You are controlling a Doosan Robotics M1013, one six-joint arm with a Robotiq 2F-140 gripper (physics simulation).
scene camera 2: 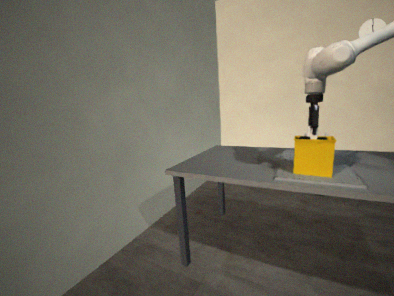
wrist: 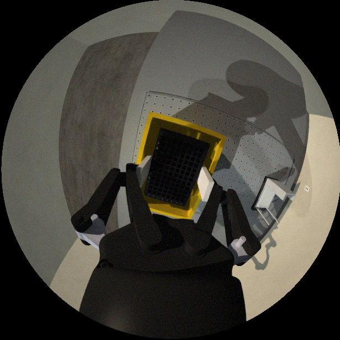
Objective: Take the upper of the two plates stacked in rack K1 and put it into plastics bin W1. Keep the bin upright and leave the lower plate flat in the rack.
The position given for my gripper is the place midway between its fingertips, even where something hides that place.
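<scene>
I see my gripper (wrist: 174,167) here. The scene also has a yellow plastics bin W1 (scene camera 2: 311,157), and the wrist view shows me the yellow plastics bin W1 (wrist: 154,121) too. I can see a black gridded plate (wrist: 177,159) as well.
</scene>
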